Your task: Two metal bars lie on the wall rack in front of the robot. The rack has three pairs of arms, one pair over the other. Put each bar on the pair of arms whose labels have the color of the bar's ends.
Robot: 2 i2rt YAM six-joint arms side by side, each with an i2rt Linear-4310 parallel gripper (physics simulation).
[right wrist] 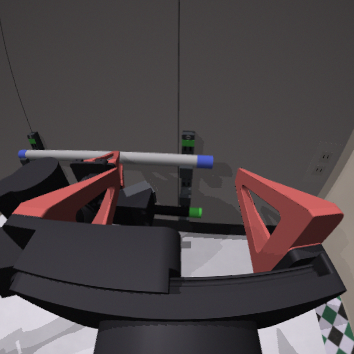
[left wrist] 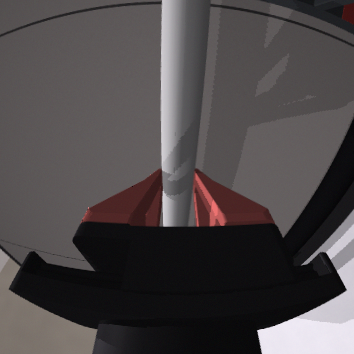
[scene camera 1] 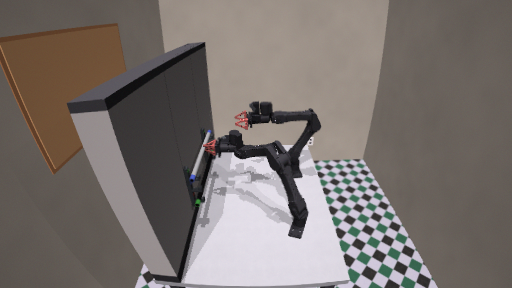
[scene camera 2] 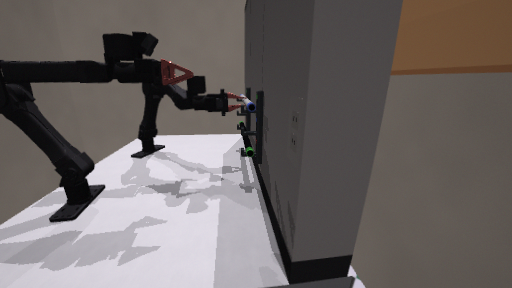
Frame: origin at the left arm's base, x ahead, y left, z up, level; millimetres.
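Seen in the pictures: left gripper, between the fingertips: (right wrist: 117,156) (left wrist: 177,175) (scene camera 1: 203,147); right gripper, between the fingertips: (right wrist: 177,174) (scene camera 1: 234,120) (scene camera 2: 192,74); left arm's base, origin of its link: (scene camera 1: 298,223) (scene camera 2: 149,151); right arm's base, origin of its link: (scene camera 1: 294,169) (scene camera 2: 81,202).
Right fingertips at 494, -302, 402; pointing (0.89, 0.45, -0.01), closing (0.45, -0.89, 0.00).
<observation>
Pixels of each thing's top centre, then the offset from my right fingertips to it, as dx, dy, dz. Level surfaces: height alone.
- light grey bar with blue ends, centre of its top: (left wrist: 162,218) (right wrist: 94,150) (scene camera 2: 245,97) (scene camera 1: 201,150) +94, +249, -83
- wall rack, centre of its top: (scene camera 2: 252,90) +171, +66, -49
- white table, height of its surface: dz -402
A light grey bar with blue ends (scene camera 1: 200,161) (scene camera 2: 246,101) (left wrist: 185,90) (right wrist: 160,159) is level at the top pair of arms of the wall rack (scene camera 2: 259,125), beside green labels (right wrist: 188,142). My left gripper (scene camera 1: 205,146) (scene camera 2: 242,101) (left wrist: 177,175) is shut on this bar near its middle. A black bar with green ends (scene camera 1: 198,202) (scene camera 2: 250,151) (right wrist: 195,212) lies on the bottom pair; its middle is hidden in the right wrist view. My right gripper (scene camera 1: 236,120) (scene camera 2: 192,74) (right wrist: 177,174) is open and empty, back from the rack. Whether the blue-ended bar touches its arms is unclear.
The rack is fixed to a tall dark wall panel (scene camera 1: 150,125) (scene camera 2: 285,75) at the edge of the white table (scene camera 1: 240,250) (scene camera 2: 175,250). In the right wrist view, the left arm's dark wrist parts (right wrist: 135,202) stand close beyond the right gripper's left-side finger.
</observation>
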